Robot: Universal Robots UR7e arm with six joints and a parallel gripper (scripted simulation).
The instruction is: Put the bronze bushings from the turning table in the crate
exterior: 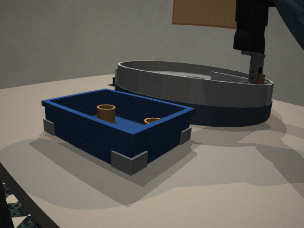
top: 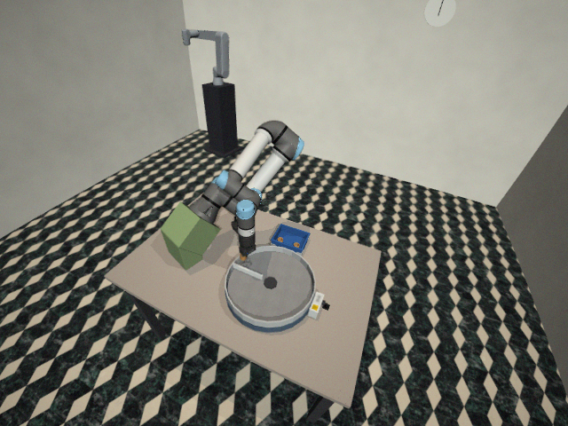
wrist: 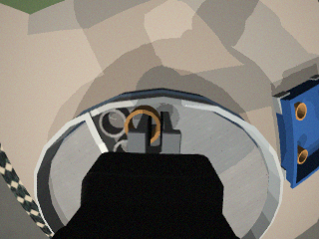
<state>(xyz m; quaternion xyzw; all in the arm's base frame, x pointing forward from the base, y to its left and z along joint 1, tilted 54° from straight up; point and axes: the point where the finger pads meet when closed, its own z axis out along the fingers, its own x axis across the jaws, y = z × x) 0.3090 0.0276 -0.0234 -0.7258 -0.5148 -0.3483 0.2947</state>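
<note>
Now: hand 100 mm short of the blue crate, 290 mm to the right of it and 80 mm above it. Also, from my hand: turning table 180 mm ahead, 40 mm to the right, 50 mm below.
</note>
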